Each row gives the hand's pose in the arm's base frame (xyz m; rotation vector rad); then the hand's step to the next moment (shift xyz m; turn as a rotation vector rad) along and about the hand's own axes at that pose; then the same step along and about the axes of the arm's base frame.
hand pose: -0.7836 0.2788 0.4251 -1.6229 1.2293 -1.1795
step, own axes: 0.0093 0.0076 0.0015 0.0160 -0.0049 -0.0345
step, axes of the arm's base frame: 0.0005 -0.0108 -0.0055 -0.0302 -0.0158 0.0176
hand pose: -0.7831 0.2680 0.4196 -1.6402 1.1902 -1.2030
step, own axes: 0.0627 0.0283 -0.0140 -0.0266 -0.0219 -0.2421
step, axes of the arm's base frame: -0.0128 -0.0687 -0.0070 -0.2312 0.0190 0.0773
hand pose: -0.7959 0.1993 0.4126 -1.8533 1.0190 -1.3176
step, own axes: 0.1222 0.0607 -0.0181 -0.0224 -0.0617 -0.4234
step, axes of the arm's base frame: -0.0069 -0.1371 0.0105 -0.3943 0.0239 0.1659
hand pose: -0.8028 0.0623 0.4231 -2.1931 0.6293 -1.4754
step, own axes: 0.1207 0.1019 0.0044 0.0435 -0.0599 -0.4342
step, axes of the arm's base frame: 0.0308 -0.1521 0.0297 -0.3826 -0.0168 0.2176
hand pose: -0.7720 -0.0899 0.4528 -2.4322 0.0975 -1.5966
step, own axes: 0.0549 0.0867 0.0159 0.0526 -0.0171 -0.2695
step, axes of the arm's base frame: 0.0428 -0.0917 0.0235 -0.2257 -0.0346 0.1534
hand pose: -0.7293 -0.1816 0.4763 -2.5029 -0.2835 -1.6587
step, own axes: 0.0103 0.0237 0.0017 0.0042 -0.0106 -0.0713
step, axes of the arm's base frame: 0.0108 -0.0219 0.0088 -0.0648 -0.0041 0.0317
